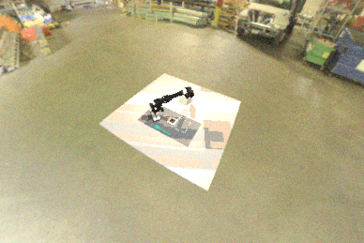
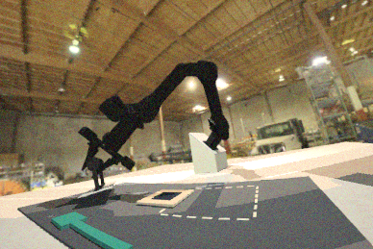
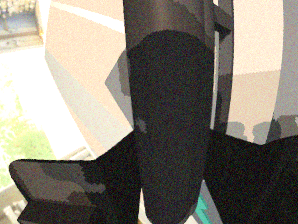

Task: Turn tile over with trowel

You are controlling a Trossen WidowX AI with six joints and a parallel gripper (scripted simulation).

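The dark mat lies 20 cm to the left of my gripper tip, 9 cm below it and 5 cm behind it. From my gripper tip the other things lie so: tile 22 cm to the left, 8 cm behind, 6 cm below; teal T-shaped piece 19 cm to the left, 9 cm ahead, 6 cm below.
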